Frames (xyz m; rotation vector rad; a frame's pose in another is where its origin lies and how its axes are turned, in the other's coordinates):
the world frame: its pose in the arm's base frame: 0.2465 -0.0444 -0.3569 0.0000 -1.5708 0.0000
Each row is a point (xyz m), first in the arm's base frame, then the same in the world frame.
Working: the arm's base frame: its pose in the world frame: 0.3569 0.0444 0.2465 0.0000 1.5708 0.0000

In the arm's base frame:
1: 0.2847 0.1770 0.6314
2: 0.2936 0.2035 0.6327
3: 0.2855 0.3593 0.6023
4: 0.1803 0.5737 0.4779
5: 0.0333 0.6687 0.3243
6: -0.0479 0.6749 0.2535
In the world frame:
1: 0.9883 0.2214 -0.0382
2: 0.9896 0.2479 -0.0471
3: 0.9592 0.4037 -0.0390
4: 0.8348 0.6181 0.0662
5: 0.6812 0.7131 0.2132
6: 0.6104 0.7193 0.2944

